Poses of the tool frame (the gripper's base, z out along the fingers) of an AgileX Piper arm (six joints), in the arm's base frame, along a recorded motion.
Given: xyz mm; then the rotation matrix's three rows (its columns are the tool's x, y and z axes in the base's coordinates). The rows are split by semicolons.
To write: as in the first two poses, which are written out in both.
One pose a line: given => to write
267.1 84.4 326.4; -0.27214 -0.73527 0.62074; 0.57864 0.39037 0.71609; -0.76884 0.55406 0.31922 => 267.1 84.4 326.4 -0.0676 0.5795 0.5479 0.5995
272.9 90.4 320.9; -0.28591 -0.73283 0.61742; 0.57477 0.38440 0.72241; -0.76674 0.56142 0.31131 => 272.9 90.4 320.9 -0.0678 0.5829 0.5506 0.5937
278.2 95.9 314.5; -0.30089 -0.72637 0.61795; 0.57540 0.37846 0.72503; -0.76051 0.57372 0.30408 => 278.2 95.9 314.5 -0.0644 0.5864 0.5537 0.5877
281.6 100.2 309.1; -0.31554 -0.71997 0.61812; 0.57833 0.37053 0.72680; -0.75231 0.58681 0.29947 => 281.6 100.2 309.1 -0.0601 0.5888 0.5578 0.5819
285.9 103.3 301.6; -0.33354 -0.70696 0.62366; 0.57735 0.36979 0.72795; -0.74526 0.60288 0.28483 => 285.9 103.3 301.6 -0.0544 0.5955 0.5587 0.5747
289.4 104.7 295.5; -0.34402 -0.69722 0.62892; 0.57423 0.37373 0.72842; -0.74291 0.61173 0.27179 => 289.4 104.7 295.5 -0.0511 0.6012 0.5572 0.5704
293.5 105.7 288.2; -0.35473 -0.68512 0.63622; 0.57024 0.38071 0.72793; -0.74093 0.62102 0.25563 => 293.5 105.7 288.2 -0.0472 0.6082 0.5544 0.5660
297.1 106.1 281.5; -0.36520 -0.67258 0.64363; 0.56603 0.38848 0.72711; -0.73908 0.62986 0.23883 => 297.1 106.1 281.5 -0.0433 0.6154 0.5513 0.5617
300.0 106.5 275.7; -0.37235 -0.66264 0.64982; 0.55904 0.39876 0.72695; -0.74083 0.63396 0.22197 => 300.0 106.5 275.7 -0.0416 0.6223 0.5467 0.5587
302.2 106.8 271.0; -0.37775 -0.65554 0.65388; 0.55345 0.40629 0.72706; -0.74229 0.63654 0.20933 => 302.2 106.8 271.0 -0.0407 0.6274 0.5433 0.5563
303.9 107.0 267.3; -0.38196 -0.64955 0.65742; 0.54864 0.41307 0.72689; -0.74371 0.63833 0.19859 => 303.9 107.0 267.3 -0.0399 0.6318 0.5402 0.5545
